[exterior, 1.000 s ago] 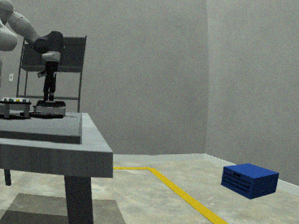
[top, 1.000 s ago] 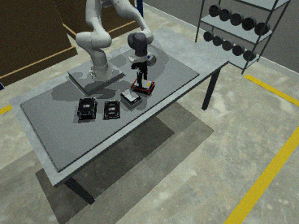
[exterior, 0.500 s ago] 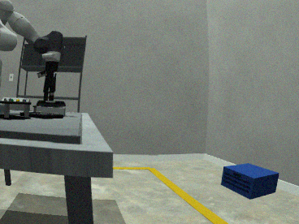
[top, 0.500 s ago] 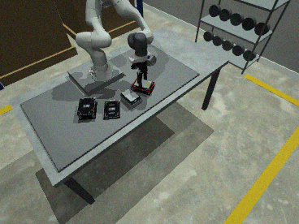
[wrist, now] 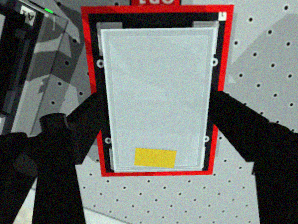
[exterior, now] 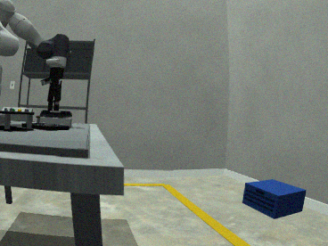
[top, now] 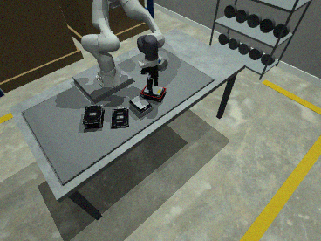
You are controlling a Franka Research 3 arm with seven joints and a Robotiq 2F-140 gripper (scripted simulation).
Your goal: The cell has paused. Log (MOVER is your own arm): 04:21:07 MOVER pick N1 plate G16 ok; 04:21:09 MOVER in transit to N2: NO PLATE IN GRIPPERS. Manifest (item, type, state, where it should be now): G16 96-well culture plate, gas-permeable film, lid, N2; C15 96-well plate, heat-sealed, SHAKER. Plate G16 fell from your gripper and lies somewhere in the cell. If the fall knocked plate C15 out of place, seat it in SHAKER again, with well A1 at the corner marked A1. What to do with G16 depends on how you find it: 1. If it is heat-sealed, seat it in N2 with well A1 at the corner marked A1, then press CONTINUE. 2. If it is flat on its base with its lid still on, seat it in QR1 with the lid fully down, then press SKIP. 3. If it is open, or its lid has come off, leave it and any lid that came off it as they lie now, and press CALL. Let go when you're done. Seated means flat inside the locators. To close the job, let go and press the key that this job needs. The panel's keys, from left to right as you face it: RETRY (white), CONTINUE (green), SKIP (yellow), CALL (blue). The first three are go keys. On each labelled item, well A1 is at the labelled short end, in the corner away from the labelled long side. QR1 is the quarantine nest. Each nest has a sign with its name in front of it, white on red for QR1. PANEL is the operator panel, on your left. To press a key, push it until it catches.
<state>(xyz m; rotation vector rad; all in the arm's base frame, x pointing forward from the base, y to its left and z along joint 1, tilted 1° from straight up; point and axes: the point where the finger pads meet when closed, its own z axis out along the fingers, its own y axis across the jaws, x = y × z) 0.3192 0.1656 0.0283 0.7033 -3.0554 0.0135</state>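
Now: hand 20 mm above the plate lid. Also, from my hand: blue CALL key 270 mm to the left, 220 mm behind; QR1 nest 30 mm below; white-topped plate 160 mm to the right, 40 mm ahead, 10 mm below.
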